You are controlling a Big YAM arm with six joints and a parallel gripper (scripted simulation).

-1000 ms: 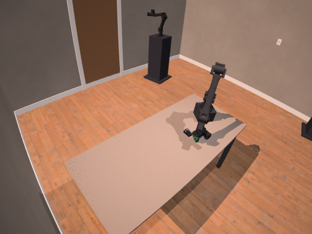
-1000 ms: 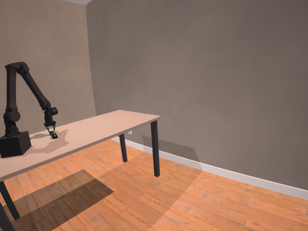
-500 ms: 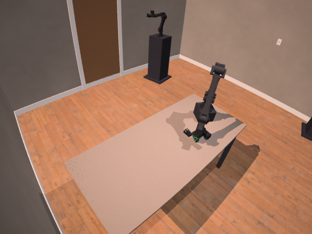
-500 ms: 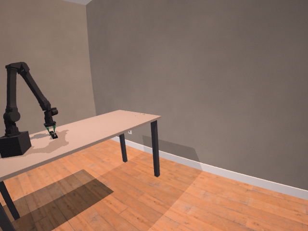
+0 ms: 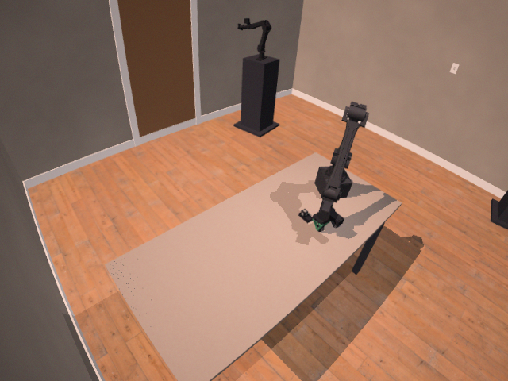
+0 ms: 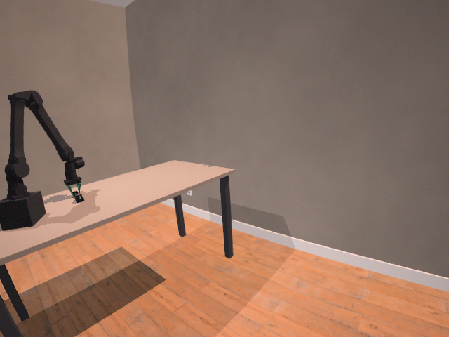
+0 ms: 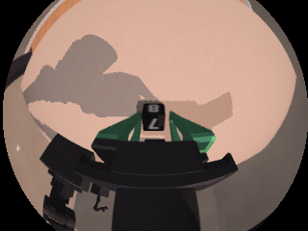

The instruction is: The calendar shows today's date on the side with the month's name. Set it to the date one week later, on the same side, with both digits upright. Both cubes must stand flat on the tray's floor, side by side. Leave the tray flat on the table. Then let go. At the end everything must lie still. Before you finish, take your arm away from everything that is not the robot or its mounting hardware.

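Now: hand 3 cm past the dark calendar tray, 10 cm to the left of it and 1 cm above it.
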